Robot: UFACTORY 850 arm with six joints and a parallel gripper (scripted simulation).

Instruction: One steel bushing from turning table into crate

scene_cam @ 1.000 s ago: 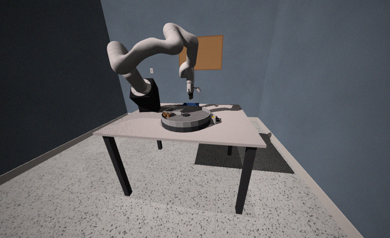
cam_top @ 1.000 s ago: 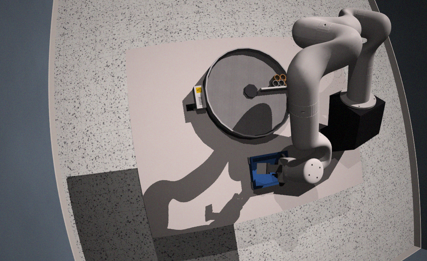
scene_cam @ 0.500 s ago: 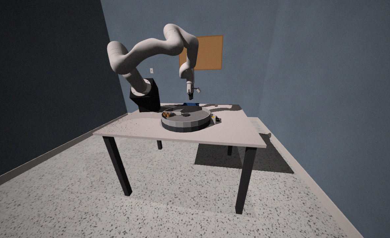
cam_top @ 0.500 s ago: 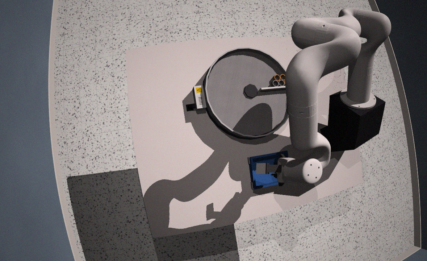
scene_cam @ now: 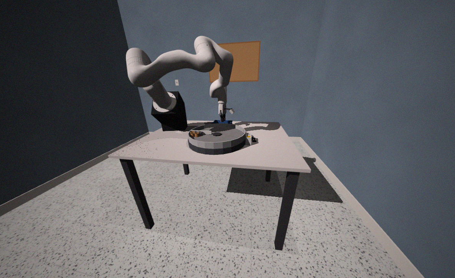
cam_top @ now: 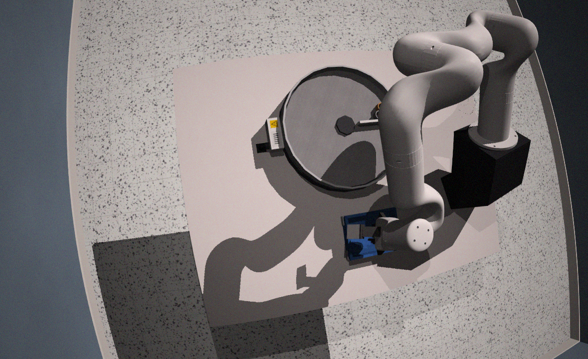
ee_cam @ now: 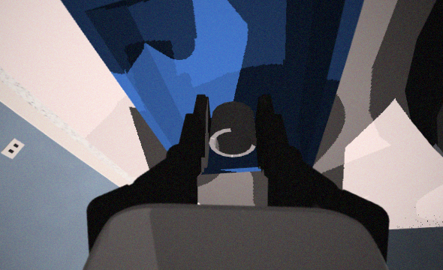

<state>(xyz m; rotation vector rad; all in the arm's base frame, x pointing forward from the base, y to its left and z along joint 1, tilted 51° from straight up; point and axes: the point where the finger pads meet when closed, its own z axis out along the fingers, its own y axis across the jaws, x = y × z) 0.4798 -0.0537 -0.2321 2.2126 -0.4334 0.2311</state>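
Right now my hand is 10 mm past the blue crate and 60 mm above it. Also, from my hand: grey turning table (50 mm behind, 360 mm to the right, 30 mm below).
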